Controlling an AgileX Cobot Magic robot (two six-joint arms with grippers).
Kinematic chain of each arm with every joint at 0, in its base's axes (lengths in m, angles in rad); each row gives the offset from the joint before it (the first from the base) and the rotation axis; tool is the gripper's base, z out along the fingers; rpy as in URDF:
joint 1: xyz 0 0 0.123 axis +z
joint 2: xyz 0 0 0 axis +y
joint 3: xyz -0.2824 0 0.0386 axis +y
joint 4: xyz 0.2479 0 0.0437 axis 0.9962 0 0.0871
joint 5: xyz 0 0 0 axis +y
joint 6: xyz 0.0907 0 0.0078 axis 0.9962 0 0.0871
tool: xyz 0 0 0 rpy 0 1.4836 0
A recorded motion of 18 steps. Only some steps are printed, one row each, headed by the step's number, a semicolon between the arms.
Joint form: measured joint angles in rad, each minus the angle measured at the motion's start. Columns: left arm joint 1, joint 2, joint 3, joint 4, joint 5, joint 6; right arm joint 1, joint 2, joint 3, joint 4, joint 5, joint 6.
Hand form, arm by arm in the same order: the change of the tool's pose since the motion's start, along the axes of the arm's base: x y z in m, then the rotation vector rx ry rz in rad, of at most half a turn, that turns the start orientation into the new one. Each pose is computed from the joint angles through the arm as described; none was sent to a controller.
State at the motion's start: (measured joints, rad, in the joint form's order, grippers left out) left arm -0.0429 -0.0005 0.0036 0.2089 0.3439 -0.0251; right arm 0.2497 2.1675 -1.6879 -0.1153 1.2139 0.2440
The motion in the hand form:
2: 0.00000 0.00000 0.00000 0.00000 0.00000 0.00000; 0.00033 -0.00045 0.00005 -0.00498 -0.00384 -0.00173
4: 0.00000 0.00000 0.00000 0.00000 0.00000 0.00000; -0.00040 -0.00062 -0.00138 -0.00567 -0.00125 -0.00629
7: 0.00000 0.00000 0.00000 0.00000 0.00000 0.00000; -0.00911 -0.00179 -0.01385 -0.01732 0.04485 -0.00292
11: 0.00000 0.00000 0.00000 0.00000 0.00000 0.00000; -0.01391 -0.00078 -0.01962 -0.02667 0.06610 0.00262
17: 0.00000 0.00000 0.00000 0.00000 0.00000 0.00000; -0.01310 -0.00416 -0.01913 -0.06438 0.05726 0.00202
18: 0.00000 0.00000 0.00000 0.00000 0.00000 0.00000; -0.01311 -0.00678 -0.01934 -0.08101 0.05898 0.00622
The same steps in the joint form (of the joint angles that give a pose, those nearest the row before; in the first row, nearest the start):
2: 0.0000 0.0000 0.0000 0.0000 0.0000 0.0000; 0.0000 0.0000 0.0000 -0.0062 -0.0020 0.0043
4: 0.0000 0.0000 0.0000 0.0000 0.0000 0.0000; 0.0000 0.0000 0.0060 -0.0062 -0.0048 0.0093
7: 0.0000 0.0000 0.0000 0.0000 0.0000 0.0000; 0.0024 0.0000 0.0596 -0.0062 -0.0109 0.0091
11: 0.0000 0.0000 0.0000 0.0000 0.0000 0.0000; 0.0084 0.0000 0.0852 -0.0100 -0.0134 0.0116
17: 0.0000 0.0000 0.0000 0.0000 0.0000 0.0000; 0.0084 0.0000 0.0852 -0.0512 -0.0098 0.0296
18: 0.0000 0.0000 0.0000 0.0000 0.0000 0.0000; 0.0058 0.0000 0.0874 -0.0683 -0.0059 0.0296

